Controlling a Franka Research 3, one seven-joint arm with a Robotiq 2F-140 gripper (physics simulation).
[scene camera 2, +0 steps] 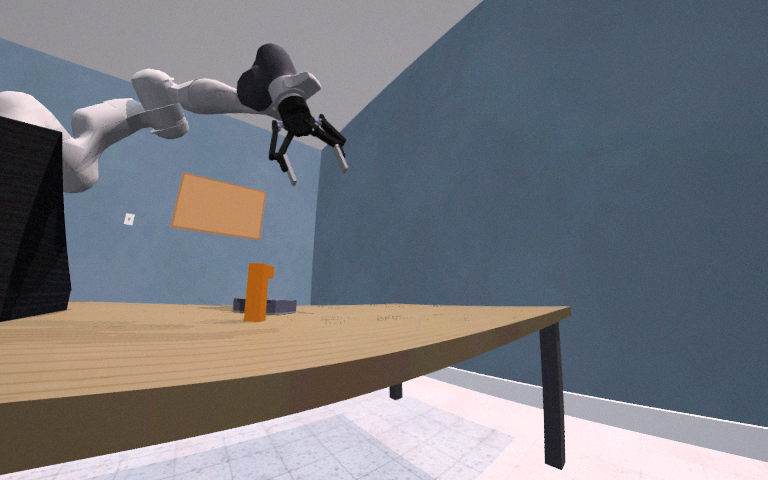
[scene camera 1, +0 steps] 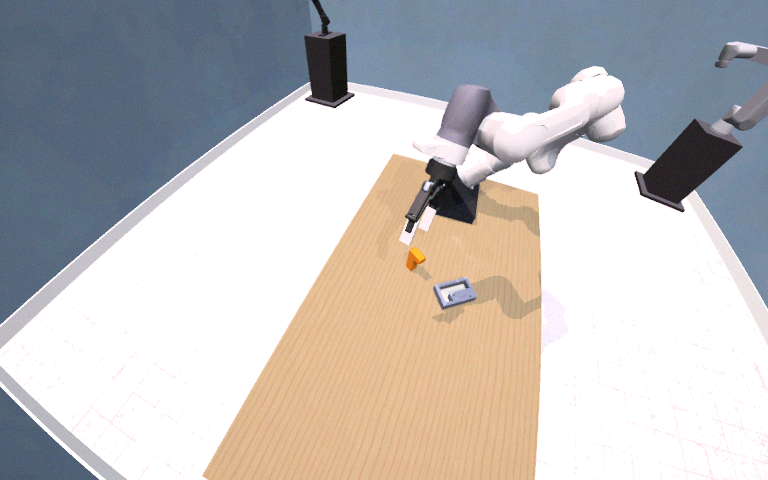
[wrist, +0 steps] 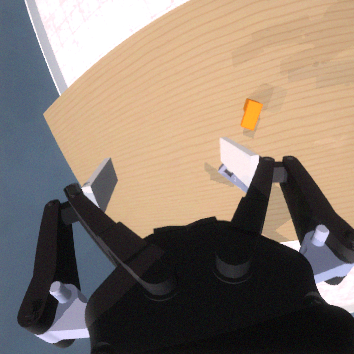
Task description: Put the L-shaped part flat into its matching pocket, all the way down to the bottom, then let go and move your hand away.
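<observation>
The orange L-shaped part (scene camera 1: 412,259) (scene camera 2: 256,292) (wrist: 251,115) stands upright on the table, its short arm sticking out at the top. The grey-blue tray with the pocket (scene camera 1: 438,298) (scene camera 2: 283,306) lies flat on the table a little apart from the part; in the wrist view a bit of the tray (wrist: 231,176) shows behind a fingertip, the rest hidden. My gripper (scene camera 1: 416,230) (scene camera 2: 318,172) (wrist: 167,158) is wide open and empty. It hangs high above the table, tilted. In the wrist view the part lies beyond the right-hand finger, outside the gap between the fingers.
The wooden table (scene camera 1: 396,384) (scene camera 2: 339,362) (wrist: 165,90) carries the part and the tray. The dark arm base (scene camera 1: 461,206) (scene camera 2: 33,226) stands at the table's end. Two dark pedestals (scene camera 1: 327,67) (scene camera 1: 688,164) with arms stand away from the table.
</observation>
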